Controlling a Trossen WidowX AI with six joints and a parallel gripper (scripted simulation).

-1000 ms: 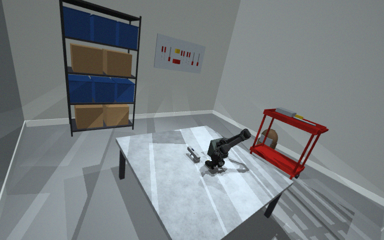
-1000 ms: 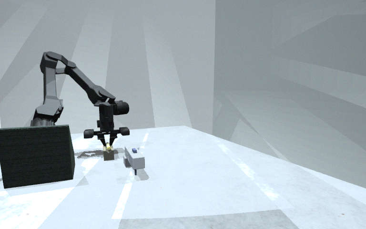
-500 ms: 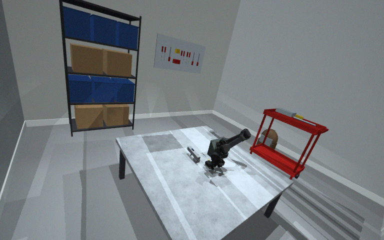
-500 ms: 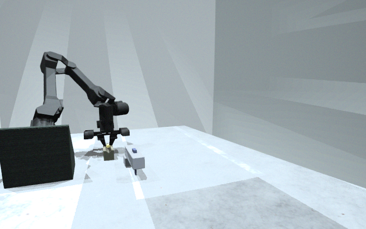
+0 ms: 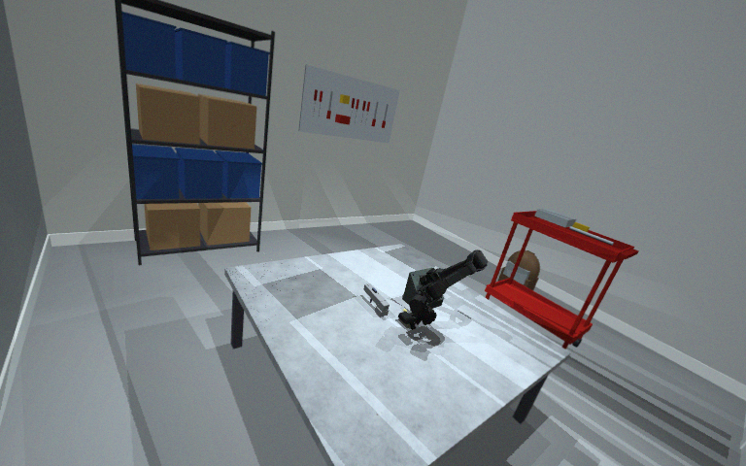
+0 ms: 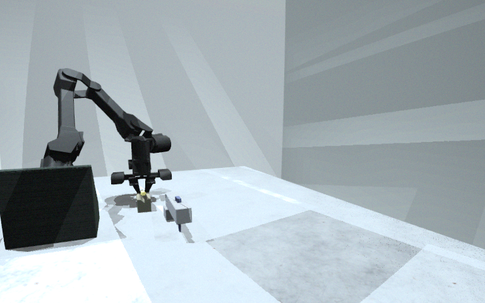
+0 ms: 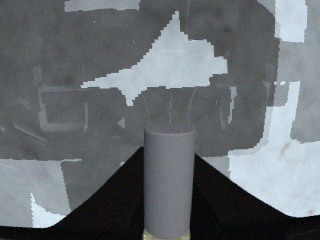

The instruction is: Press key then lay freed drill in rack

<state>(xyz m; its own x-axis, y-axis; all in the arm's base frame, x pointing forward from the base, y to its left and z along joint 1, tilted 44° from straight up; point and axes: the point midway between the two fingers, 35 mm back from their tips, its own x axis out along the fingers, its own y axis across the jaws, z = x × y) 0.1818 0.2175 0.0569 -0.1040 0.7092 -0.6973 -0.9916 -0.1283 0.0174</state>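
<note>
The rack lies 6 cm to the right of my gripper tip and 1 cm above it. From my gripper tip the other things lie so: grey holder block 22 cm to the right, 9 cm ahead, 4 cm above.
</note>
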